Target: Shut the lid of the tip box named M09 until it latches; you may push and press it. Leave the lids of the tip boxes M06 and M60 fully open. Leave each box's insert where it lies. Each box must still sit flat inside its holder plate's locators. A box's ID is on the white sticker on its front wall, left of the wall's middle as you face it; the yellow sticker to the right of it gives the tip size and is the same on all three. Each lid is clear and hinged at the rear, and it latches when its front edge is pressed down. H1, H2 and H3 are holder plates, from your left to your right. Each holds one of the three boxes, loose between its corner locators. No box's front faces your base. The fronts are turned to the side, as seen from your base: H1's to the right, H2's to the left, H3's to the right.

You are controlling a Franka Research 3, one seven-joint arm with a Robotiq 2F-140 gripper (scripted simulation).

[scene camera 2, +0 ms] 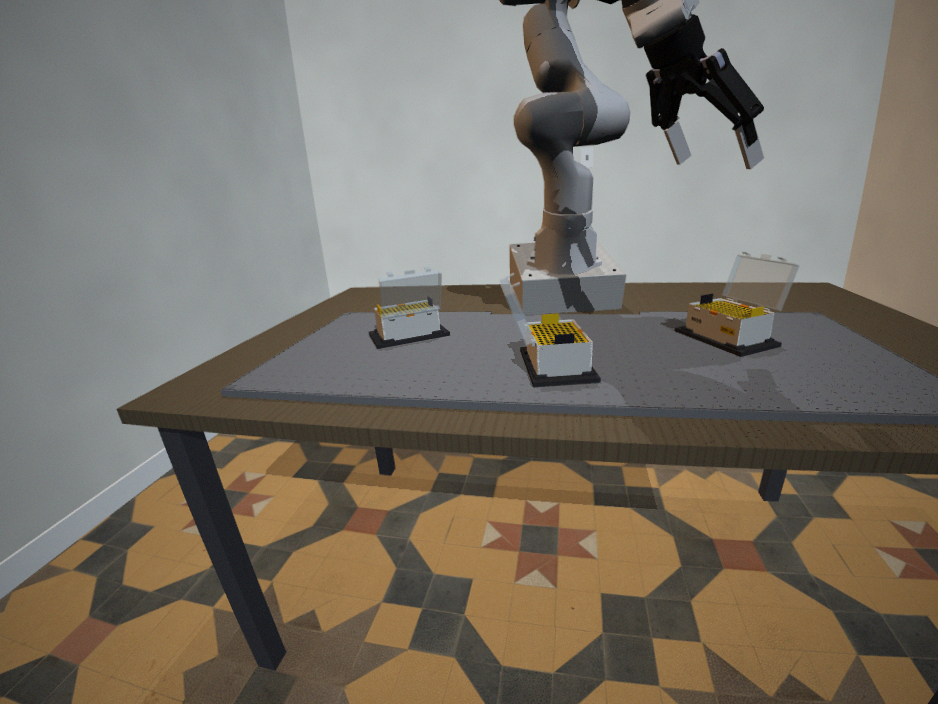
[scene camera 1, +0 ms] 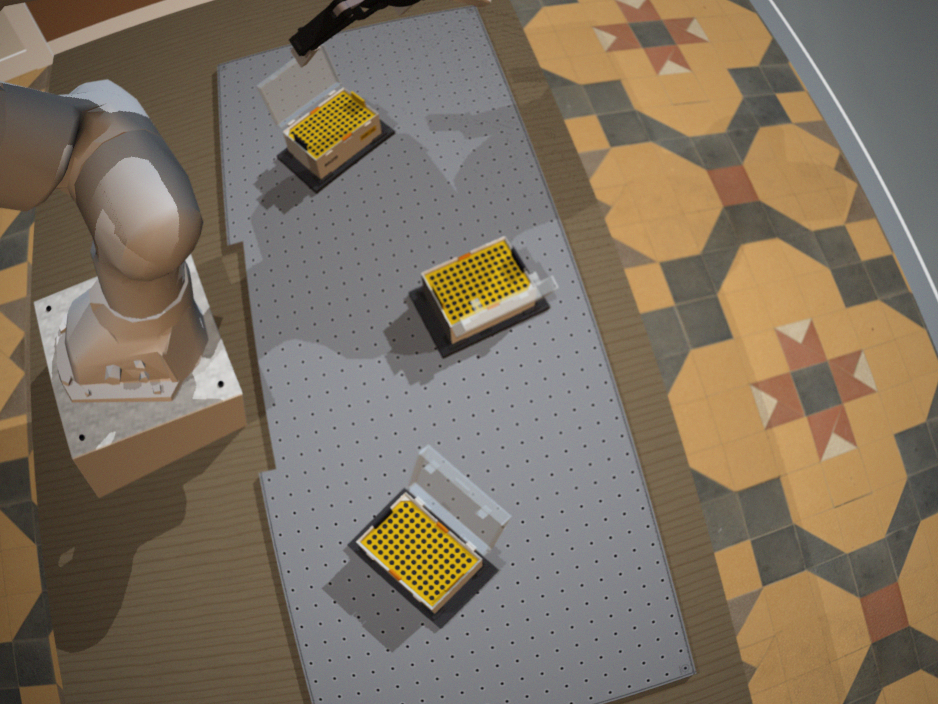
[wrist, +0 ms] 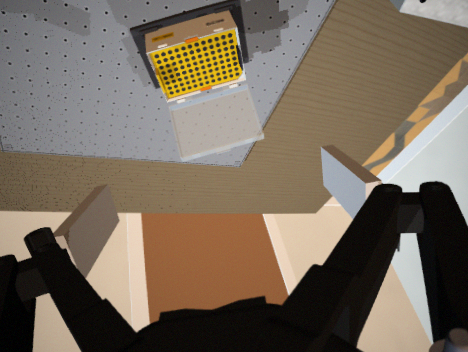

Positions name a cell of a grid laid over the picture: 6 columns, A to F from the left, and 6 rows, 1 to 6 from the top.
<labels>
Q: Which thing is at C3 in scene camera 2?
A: A tip box.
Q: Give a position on a black holder plate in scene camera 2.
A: E3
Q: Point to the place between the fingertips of my gripper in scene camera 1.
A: At C1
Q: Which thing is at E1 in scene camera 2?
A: My gripper.
</labels>
